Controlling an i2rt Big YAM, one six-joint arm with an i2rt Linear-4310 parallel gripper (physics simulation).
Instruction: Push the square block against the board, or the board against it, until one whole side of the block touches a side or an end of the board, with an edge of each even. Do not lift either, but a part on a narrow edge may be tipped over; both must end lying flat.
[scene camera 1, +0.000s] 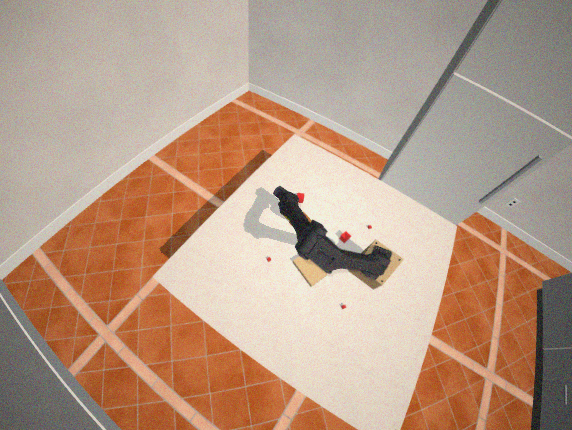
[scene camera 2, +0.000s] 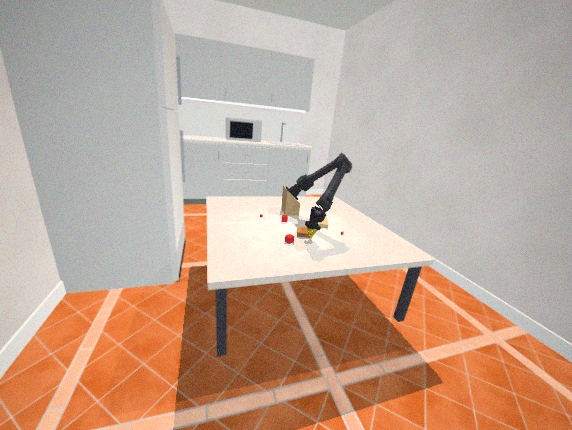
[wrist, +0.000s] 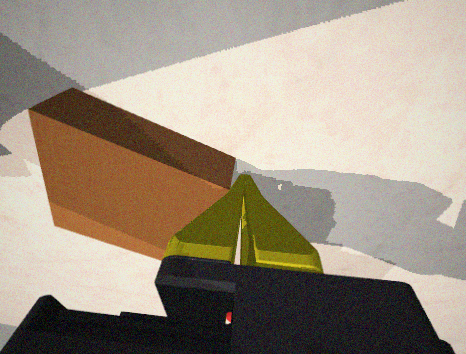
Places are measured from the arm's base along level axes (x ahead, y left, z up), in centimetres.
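Pixels of known places: gripper, fingertip midpoint: (scene camera 2: 310, 237) (wrist: 244, 182); arm's base at its link origin: (scene camera 1: 378, 259) (scene camera 2: 291, 194).
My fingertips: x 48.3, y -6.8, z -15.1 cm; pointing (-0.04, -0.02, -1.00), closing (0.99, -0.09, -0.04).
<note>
Ahead of a thing's pixels: the offset from my fingertips to its middle.
The square block @[dz +0.7, dx -7.2, dy -0.9 cm] (scene camera 2: 302, 232) (wrist: 125, 175) is orange-brown and lies on the table, with a dark shaded side showing in the wrist view. In scene camera 1 the arm hides most of it. The board @[dz +0.7, dx -21.3, dy +20.4 cm] (scene camera 1: 309, 272) (scene camera 2: 324, 223) is light tan and lies flat, partly hidden by the arm. The contact area between block and board is hidden, so I cannot tell whether they touch. My gripper (scene camera 2: 311, 235) (wrist: 244, 182) has yellow fingers, shut and empty, pointing down low at the block's corner. The fingers overlap that corner in the wrist view; contact is unclear.
A red cube @[dz +1.3, dx +0.8, dy -15.5 cm] (scene camera 1: 300, 197) (scene camera 2: 289, 239) is near the gripper. Another red cube @[dz +1.3, dx -31.6, dy -4.8 cm] (scene camera 1: 345, 236) (scene camera 2: 284, 218) lies beside the arm. Small red cubes @[dz +0.1, dx -1.2, dy +25.8 cm] (scene camera 1: 268, 259) @[dz +0.1, dx -43.9, dy +30.0 cm] (scene camera 1: 343, 306) @[dz +0.1, dx -43.1, dy -19.2 cm] (scene camera 1: 369, 227) lie around the arm. A tan plate (scene camera 1: 395, 265) (scene camera 2: 291, 205) is at the arm's base.
</note>
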